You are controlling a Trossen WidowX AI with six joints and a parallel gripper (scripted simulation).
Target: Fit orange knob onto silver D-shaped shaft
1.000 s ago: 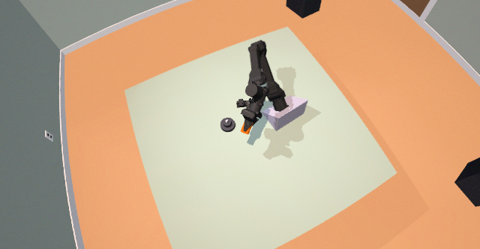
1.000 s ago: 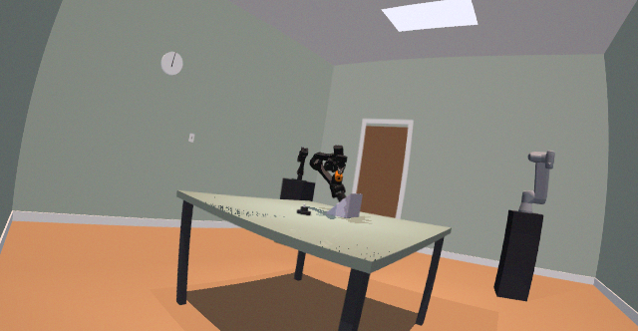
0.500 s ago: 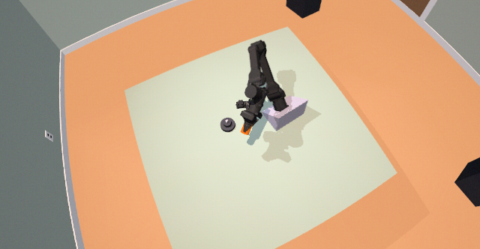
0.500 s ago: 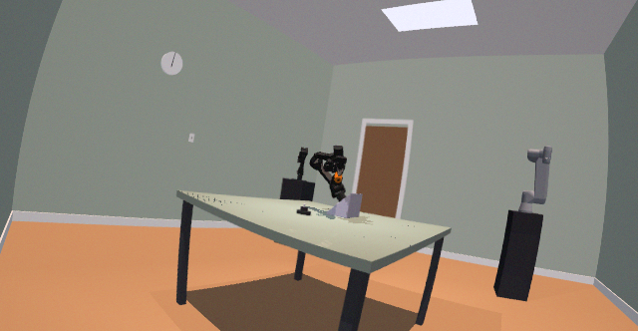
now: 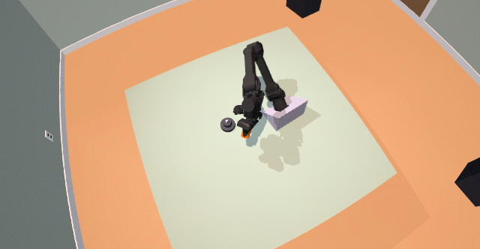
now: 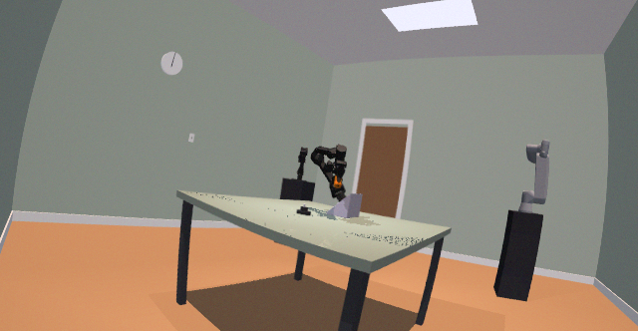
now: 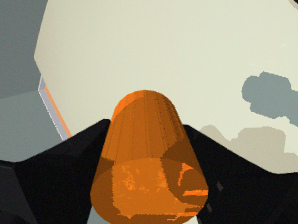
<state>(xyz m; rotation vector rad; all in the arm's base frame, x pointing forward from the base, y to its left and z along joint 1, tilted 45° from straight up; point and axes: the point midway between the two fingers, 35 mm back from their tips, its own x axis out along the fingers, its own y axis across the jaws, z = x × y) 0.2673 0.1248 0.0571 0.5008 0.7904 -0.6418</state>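
Right now the orange knob is 2 cm behind my gripper tip, 1 cm to the right of it and 3 cm above it. From my gripper tip the other things lie so: dark round pedestal 19 cm to the right, 17 cm below.
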